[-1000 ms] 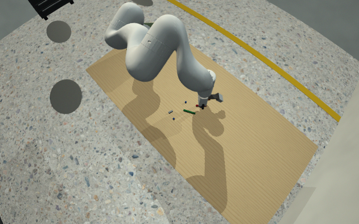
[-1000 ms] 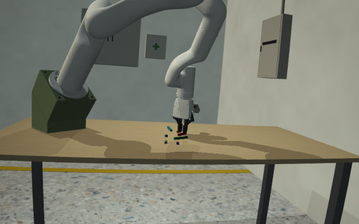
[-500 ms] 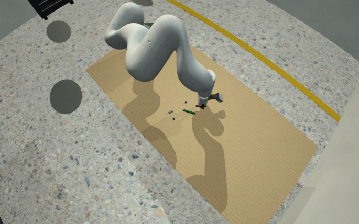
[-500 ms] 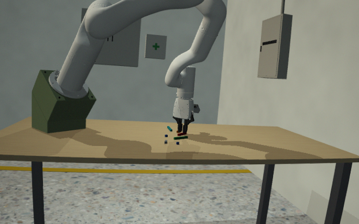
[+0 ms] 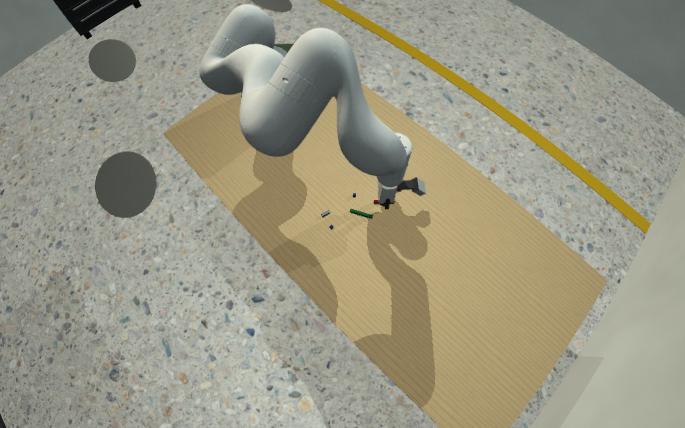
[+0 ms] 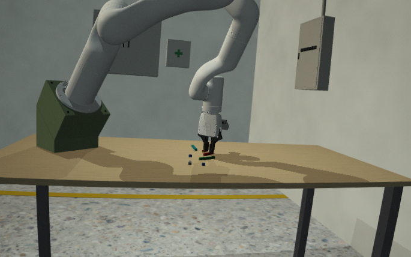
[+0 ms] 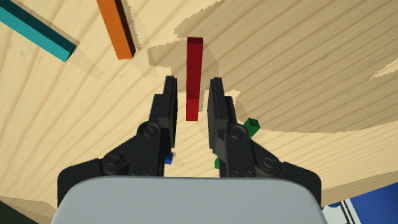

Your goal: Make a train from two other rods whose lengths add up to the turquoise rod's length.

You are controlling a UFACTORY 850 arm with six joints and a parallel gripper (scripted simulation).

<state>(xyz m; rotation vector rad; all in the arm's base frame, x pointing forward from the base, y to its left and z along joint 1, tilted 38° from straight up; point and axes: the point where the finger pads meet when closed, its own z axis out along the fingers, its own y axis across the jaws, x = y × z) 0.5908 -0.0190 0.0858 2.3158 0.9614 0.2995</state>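
Right now my hand is 3 cm above the red rod. From my hand the other things lie so: turquoise rod 13 cm to the left, 3 cm below, 3 cm behind; green rod 8 cm to the right, 3 cm below, 3 cm behind; orange rod 6 cm to the left, 3 cm below.
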